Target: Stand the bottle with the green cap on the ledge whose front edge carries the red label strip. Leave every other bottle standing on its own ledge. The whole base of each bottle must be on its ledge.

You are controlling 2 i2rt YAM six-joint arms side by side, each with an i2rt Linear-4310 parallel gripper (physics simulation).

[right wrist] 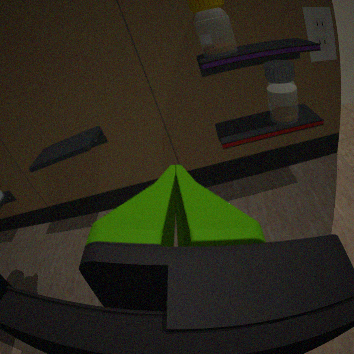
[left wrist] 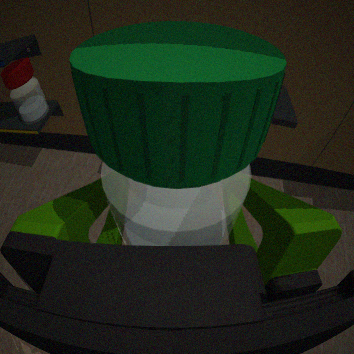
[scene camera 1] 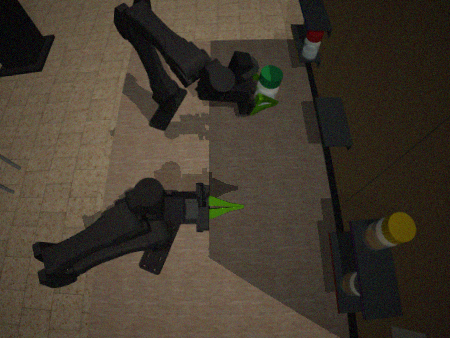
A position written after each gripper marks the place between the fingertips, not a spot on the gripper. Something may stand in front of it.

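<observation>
A green-capped bottle (left wrist: 176, 110) and a red-strip ledge (right wrist: 254, 124) share the scene with a grey-capped bottle (right wrist: 281, 90) and a yellow-capped bottle (scene camera 1: 398, 228). The grey-capped bottle is out of frame in the left wrist view, and the yellow-capped bottle is out of frame in the left wrist view as well. The robot's right gripper (scene camera 1: 243, 206) appears also in the right wrist view (right wrist: 175, 174), while the left gripper (scene camera 1: 274, 95) can be seen in the left wrist view (left wrist: 174, 174) too.
</observation>
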